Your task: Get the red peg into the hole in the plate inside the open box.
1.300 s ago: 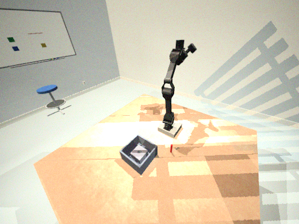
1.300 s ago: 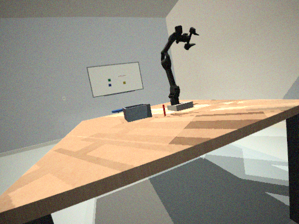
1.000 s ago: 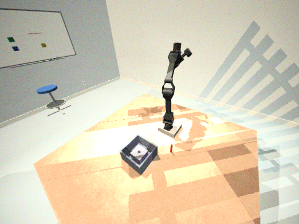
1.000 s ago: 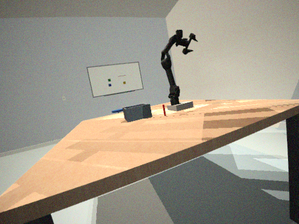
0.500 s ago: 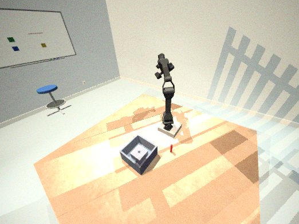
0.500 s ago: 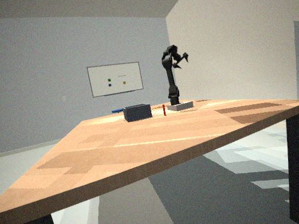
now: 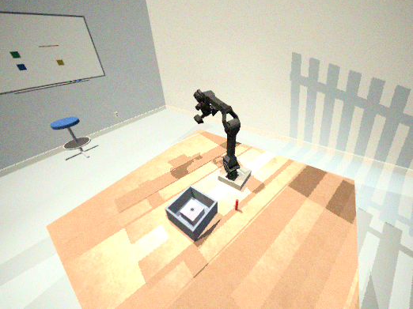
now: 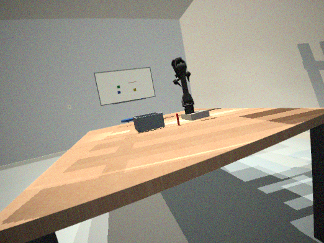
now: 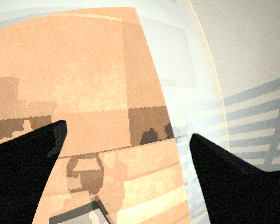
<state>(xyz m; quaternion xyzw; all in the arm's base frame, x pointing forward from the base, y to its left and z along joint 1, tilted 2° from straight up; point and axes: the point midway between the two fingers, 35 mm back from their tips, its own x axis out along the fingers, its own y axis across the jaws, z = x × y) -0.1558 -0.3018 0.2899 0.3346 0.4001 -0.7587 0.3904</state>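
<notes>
Right now my gripper tip is 33 cm short of the red peg, 45 cm to the right of it and 26 cm above it. From my gripper tip the other things lie so: grey box (51 cm ahead, 29 cm to the left, 28 cm below); light grey plate (51 cm ahead, 29 cm to the left, 26 cm below).
</notes>
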